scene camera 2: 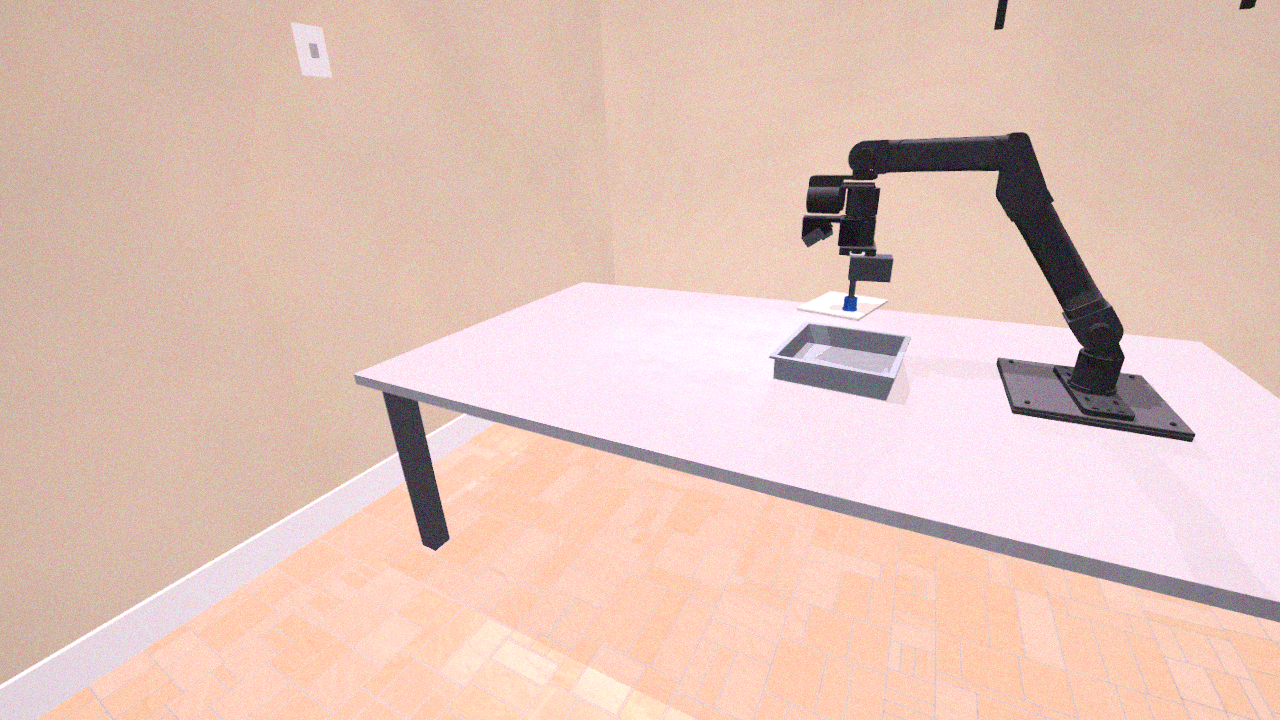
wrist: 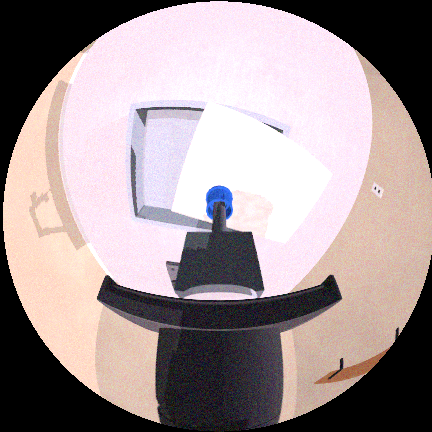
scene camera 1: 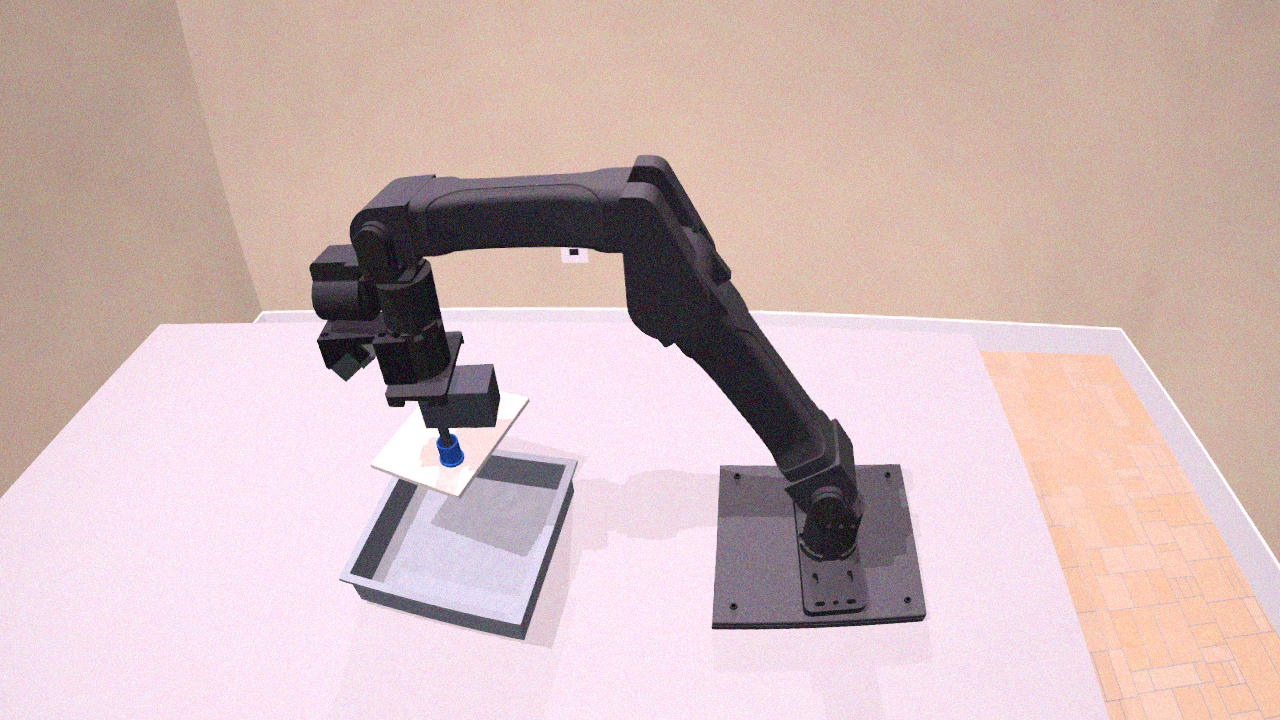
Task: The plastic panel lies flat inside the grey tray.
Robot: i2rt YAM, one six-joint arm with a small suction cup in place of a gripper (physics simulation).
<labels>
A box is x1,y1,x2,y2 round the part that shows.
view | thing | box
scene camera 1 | suction cup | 385,311,500,467
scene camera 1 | white plastic panel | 370,391,529,499
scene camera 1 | grey tray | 338,449,577,639
</labels>
